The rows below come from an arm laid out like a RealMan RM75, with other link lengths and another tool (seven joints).
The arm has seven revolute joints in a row. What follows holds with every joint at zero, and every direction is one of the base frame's. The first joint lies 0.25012 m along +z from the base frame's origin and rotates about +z. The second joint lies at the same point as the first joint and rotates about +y. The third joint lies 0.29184 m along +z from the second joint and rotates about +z. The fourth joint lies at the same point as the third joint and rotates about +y. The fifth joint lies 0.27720 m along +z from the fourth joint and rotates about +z. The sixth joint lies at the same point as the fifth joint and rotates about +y. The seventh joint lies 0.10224 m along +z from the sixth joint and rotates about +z. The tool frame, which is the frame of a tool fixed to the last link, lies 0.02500 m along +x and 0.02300 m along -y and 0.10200 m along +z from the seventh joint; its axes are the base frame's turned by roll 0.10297, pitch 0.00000 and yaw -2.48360 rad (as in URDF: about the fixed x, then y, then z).
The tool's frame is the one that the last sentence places.
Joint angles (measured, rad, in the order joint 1, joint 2, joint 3, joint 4, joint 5, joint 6, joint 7), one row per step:
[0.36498 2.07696 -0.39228 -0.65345 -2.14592 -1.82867 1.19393]
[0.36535 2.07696 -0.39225 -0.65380 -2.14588 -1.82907 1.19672]
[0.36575 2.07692 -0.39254 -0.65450 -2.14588 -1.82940 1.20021]
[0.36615 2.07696 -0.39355 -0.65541 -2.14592 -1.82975 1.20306]
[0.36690 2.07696 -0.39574 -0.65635 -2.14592 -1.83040 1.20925]
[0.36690 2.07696 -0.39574 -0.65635 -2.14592 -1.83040 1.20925]
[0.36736 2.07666 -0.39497 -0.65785 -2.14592 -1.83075 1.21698]
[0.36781 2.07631 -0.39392 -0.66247 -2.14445 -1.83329 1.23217]
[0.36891 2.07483 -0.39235 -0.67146 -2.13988 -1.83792 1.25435]
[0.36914 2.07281 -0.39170 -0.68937 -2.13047 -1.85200 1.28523]
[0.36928 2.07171 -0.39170 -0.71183 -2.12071 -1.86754 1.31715]
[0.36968 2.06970 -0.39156 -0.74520 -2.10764 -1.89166 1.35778]
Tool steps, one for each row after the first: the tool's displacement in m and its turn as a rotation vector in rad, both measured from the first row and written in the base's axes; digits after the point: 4 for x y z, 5 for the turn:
[-0.0002 0.0001 0.0000 -0.00129 0.00108 -0.00149]
[-0.0003 0.0002 0.0001 -0.00298 0.00195 -0.00328]
[-0.0006 0.0003 0.0001 -0.00492 0.00224 -0.00413]
[-0.0010 0.0003 -0.0001 -0.00950 0.00358 -0.00652]
[-0.0010 0.0003 -0.0001 -0.00950 0.00358 -0.00652]
[-0.0010 0.0005 0.0004 -0.01184 0.00554 -0.01184]
[-0.0014 0.0007 0.0018 -0.01582 0.01013 -0.02067]
[-0.0021 0.0019 0.0052 -0.01864 0.01613 -0.03149]
[-0.0044 0.0028 0.0112 -0.02287 0.02597 -0.04004]
[-0.0071 0.0039 0.0177 -0.02702 0.03410 -0.04639]
[-0.0113 0.0050 0.0275 -0.03213 0.04246 -0.04941]

